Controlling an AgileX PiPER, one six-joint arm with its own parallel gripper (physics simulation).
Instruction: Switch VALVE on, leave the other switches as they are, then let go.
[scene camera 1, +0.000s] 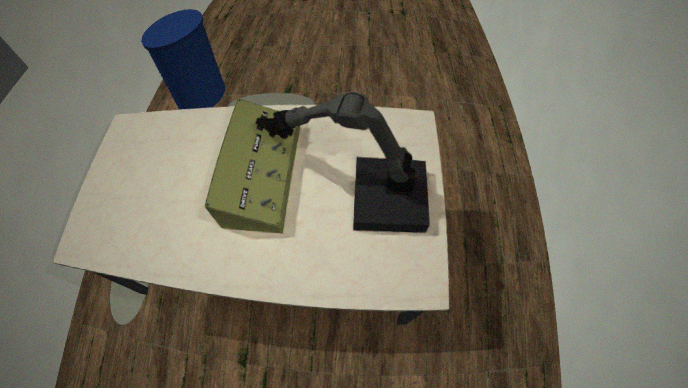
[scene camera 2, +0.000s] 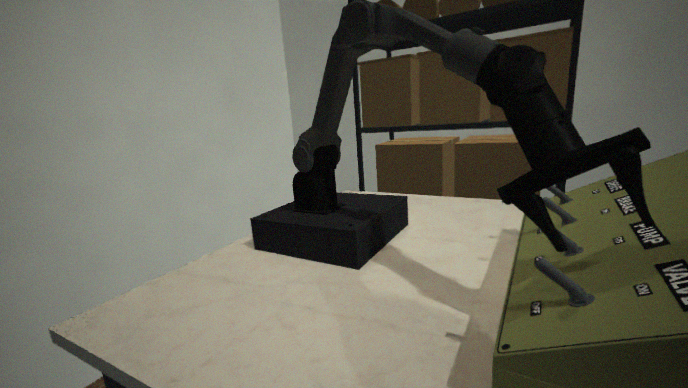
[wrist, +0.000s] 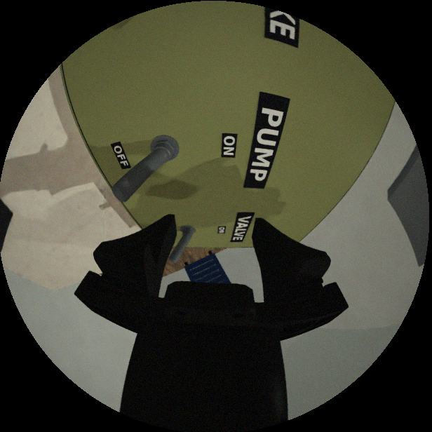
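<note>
The sloping green panel (scene camera 1: 227, 165) (scene camera 2: 600, 360) (wrist: 200, 60) carries a row of grey levers. The VALVE lever (scene camera 2: 560, 281) (wrist: 181, 246) leans to its OFF side; the gripper hides it in scene camera 1. The PUMP lever (scene camera 1: 276, 146) (wrist: 142, 172) also leans to OFF, its base partly behind a finger in scene camera 2. The BRAKE lever (scene camera 1: 271, 173) (scene camera 2: 561, 211) and DRIVE lever (scene camera 1: 266, 202) lean the same way. My gripper (scene camera 1: 273, 126) (scene camera 2: 607, 238) (wrist: 214, 225) is open and empty, above the panel around PUMP and VALVE. Contact with a lever cannot be made out.
The black arm base (scene camera 1: 390, 215) (scene camera 2: 305, 237) stands on the pale table (scene camera 1: 150, 200) (scene camera 2: 250, 310). A blue barrel (scene camera 1: 187, 65) stands beyond the table. A shelf rack (scene camera 2: 358, 150) with cardboard boxes (scene camera 2: 387, 95) is behind the arm.
</note>
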